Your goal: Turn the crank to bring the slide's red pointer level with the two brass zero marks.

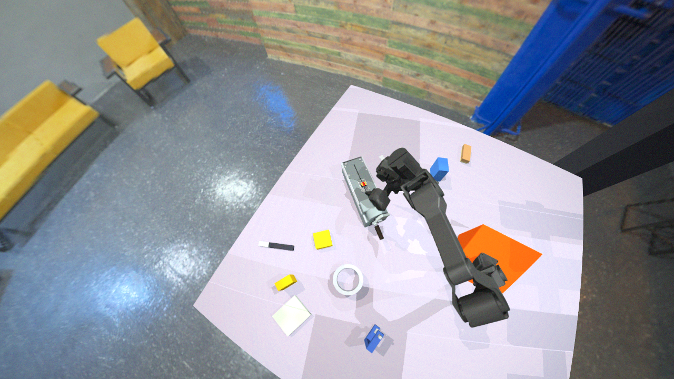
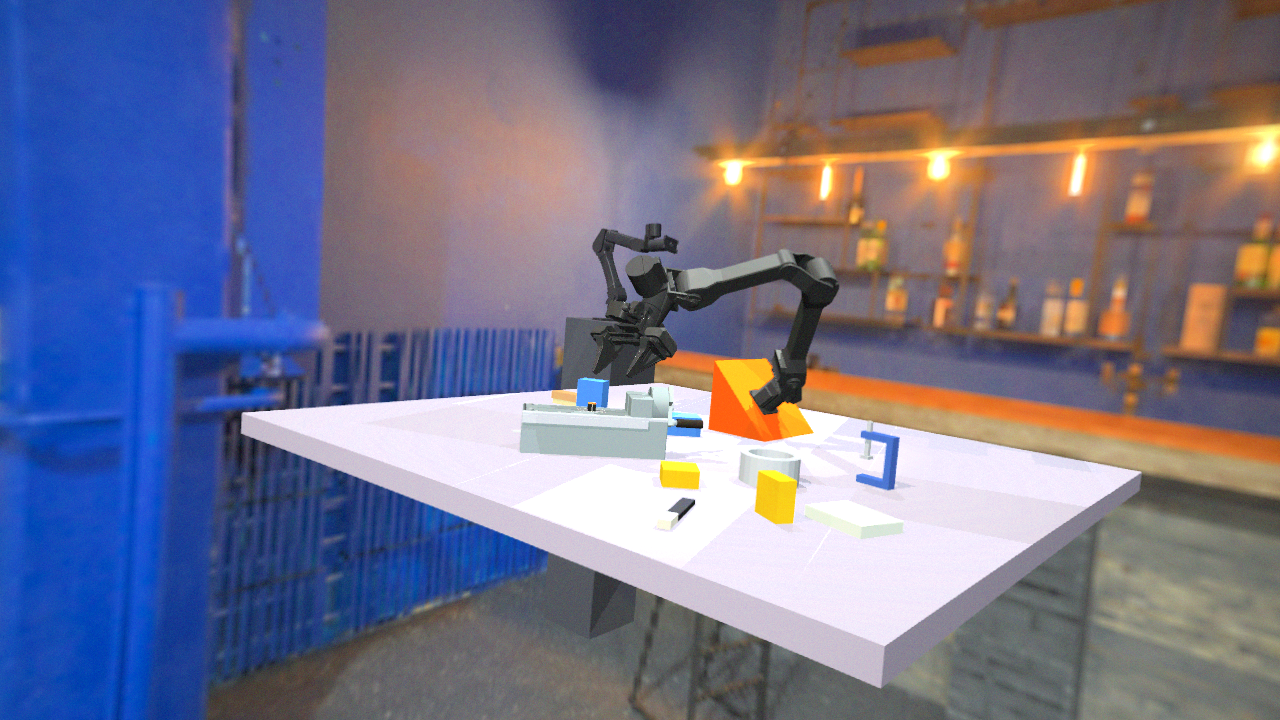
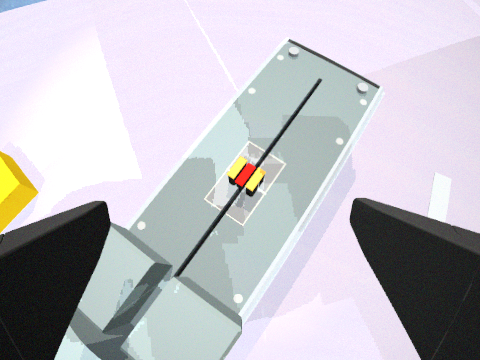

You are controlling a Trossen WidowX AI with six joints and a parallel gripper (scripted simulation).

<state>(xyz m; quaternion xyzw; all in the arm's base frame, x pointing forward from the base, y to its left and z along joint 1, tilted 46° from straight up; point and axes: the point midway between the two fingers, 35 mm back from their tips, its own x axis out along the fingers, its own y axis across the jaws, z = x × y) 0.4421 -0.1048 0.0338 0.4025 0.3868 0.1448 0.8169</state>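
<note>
Right now my gripper tip is 9 cm past the brown crank handle, 12 cm to the right of it and 8 cm above it. Also, from my gripper tip: metal strip 2 cm behind, 17 cm to the right, 14 cm below; then blue clamp 23 cm behind, 43 cm to the left, 9 cm below; then red pointer 3 cm ahead, 1 cm to the right, 6 cm below.
</note>
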